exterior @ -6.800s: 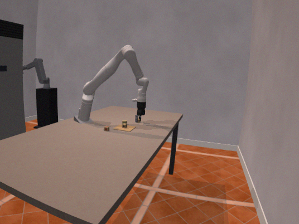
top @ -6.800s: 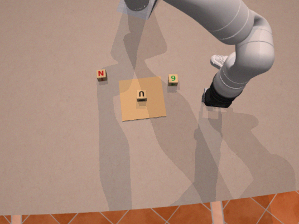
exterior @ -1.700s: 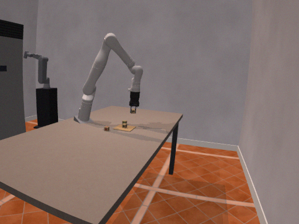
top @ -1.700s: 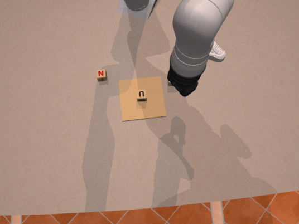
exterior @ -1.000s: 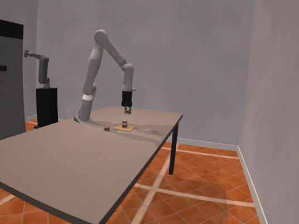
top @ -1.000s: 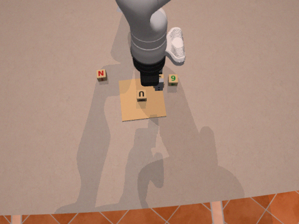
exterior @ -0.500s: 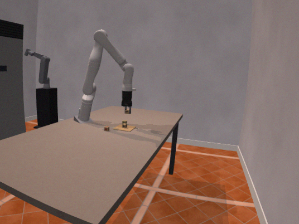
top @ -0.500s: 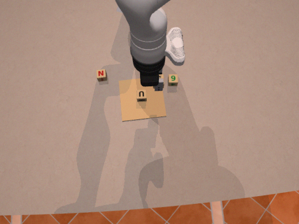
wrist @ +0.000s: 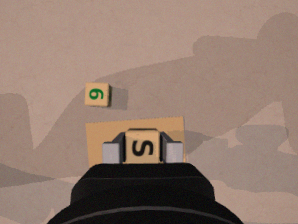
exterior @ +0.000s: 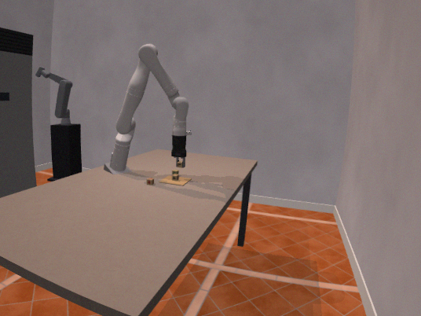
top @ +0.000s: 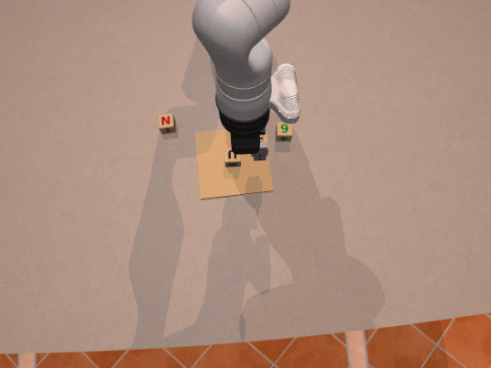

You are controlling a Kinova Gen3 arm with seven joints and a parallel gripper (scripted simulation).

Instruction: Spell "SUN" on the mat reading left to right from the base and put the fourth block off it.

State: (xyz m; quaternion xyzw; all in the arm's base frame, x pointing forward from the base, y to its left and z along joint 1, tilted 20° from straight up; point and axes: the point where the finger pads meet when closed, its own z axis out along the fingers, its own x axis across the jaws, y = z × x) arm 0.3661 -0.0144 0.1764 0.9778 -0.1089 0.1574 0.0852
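Now: hand 70 mm above the U block, 50 mm to the left of it and 20 mm past it. Also, from my hand: mat: 80 mm below, 50 mm to the right, 20 mm behind; S block: right at my hand; green 9 block: 70 mm to the left, 70 mm below, 40 mm behind.
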